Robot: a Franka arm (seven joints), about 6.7 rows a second.
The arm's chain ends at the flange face. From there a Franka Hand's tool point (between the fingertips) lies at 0.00 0.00 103.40 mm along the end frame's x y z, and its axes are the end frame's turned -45 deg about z.
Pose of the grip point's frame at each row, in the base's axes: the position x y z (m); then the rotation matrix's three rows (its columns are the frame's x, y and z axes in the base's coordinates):
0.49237 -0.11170 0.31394; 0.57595 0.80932 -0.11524; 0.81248 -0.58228 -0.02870; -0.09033 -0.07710 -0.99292
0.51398 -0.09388 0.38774; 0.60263 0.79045 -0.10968; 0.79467 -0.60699 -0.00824; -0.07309 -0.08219 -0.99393
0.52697 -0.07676 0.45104; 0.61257 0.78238 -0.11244; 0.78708 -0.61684 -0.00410; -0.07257 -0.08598 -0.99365
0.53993 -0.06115 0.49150; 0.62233 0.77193 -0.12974; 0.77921 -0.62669 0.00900; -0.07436 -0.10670 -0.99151
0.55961 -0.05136 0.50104; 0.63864 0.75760 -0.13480; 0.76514 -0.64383 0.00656; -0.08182 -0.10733 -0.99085
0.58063 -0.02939 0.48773; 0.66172 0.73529 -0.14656; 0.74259 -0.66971 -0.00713; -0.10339 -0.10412 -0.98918
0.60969 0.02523 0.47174; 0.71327 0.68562 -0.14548; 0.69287 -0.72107 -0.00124; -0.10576 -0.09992 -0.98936
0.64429 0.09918 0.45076; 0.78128 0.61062 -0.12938; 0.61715 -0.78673 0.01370; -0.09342 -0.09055 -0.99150
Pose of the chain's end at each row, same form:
0.50429 -0.10873 0.41661; 0.97953 0.16502 -0.11524; 0.16278 -0.98624 -0.02870; -0.11839 0.00936 -0.99292
0.52532 -0.09303 0.49051; 0.98506 0.13281 -0.10968; 0.13271 -0.99112 -0.00824; -0.10980 -0.00643 -0.99393
0.53860 -0.07634 0.55378; 0.98638 0.12007 -0.11244; 0.12038 -0.99272 -0.00410; -0.11211 -0.00948 -0.99365
0.55335 -0.06208 0.59402; 0.98589 0.10578 -0.12974; 0.10785 -0.99412 0.00900; -0.12803 -0.02287 -0.99151
0.57355 -0.05204 0.60349; 0.98729 0.08412 -0.13480; 0.08578 -0.99629 0.00656; -0.13375 -0.01804 -0.99085
0.59578 -0.02865 0.59001; 0.98784 0.05202 -0.14656; 0.05153 -0.99865 -0.00713; -0.14673 -0.00052 -0.98918
0.62473 0.02536 0.57404; 0.98916 -0.01955 -0.14548; -0.01994 -0.99981 -0.00124; -0.14544 0.00413 -0.98936
0.65767 0.09776 0.55328; 0.98422 -0.12067 -0.12938; -0.11991 -0.99269 0.01370; -0.13009 0.00203 -0.99150

